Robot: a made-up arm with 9 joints.
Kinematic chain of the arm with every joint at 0, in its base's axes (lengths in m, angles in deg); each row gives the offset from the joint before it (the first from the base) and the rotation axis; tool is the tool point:
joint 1: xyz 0 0 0.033 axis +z
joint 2: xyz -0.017 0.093 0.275 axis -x
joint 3: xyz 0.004 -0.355 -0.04 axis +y
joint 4: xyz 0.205 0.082 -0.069 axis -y
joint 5: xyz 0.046 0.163 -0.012 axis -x
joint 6: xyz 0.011 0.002 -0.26 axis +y
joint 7: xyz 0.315 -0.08 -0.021 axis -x
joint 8: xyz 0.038 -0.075 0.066 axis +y
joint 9: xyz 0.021 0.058 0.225 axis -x
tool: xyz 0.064 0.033 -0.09
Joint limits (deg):
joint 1: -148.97..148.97
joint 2: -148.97..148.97
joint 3: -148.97..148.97
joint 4: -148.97..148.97
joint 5: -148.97..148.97
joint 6: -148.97..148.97
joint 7: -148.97..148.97
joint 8: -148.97..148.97
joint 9: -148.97..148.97
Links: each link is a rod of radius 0.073 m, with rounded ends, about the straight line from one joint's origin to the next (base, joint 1, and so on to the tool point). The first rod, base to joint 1, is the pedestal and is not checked.
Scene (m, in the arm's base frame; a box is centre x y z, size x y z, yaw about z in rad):
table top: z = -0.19
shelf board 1: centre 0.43 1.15 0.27 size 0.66 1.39 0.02 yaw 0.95
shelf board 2: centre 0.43 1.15 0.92 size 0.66 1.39 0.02 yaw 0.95
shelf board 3: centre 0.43 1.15 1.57 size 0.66 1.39 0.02 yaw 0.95
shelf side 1: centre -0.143 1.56 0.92 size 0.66 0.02 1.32 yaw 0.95
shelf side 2: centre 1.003 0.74 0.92 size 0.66 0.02 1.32 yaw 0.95
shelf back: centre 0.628 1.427 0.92 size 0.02 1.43 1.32 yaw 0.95
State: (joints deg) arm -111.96 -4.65 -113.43 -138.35 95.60 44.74 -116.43 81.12 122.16
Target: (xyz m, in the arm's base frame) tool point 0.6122 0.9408 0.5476
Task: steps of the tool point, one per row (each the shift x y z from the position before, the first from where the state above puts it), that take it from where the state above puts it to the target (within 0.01 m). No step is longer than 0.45 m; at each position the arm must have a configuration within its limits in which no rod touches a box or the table.
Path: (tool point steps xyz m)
1: 0.1428 -0.3198 0.2237
2: 0.2988 -0.1993 0.1866
3: 0.3657 -0.0230 0.1224
4: 0.3277 0.1499 0.0445
5: 0.2075 0.2642 -0.0306
6: 0.0540 0.2908 -0.0900
7: -0.0792 0.2363 -0.1235
8: -0.1567 0.1336 -0.1295
9: 0.0624 0.0936 0.0574
10: 0.0577 0.0929 0.0374
11: 0.0554 0.0887 0.0122
12: 0.0541 0.0787 -0.0138
13: 0.0520 0.0633 -0.0377
14: 0.0474 0.0429 -0.0555

